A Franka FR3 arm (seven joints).
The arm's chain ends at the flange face. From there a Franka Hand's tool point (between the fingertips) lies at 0.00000 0.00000 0.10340 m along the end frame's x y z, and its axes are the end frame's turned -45 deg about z.
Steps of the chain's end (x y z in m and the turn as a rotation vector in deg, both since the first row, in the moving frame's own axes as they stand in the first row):
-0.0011, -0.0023, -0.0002, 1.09, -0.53, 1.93
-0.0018, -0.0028, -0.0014, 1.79, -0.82, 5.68
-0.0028, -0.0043, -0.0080, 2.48, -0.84, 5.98
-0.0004, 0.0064, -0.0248, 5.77, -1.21, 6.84
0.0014, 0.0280, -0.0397, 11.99, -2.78, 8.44
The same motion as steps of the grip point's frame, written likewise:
0.0016, -0.0045, -0.0002, 1.15, 0.40, 1.93
0.0021, -0.0065, -0.0015, 1.85, 0.69, 5.68
0.0034, -0.0091, -0.0081, 2.35, 1.16, 5.98
0.0015, -0.0043, -0.0253, 4.94, 3.22, 6.84
-0.0058, 0.0030, -0.0421, 10.44, 6.51, 8.44

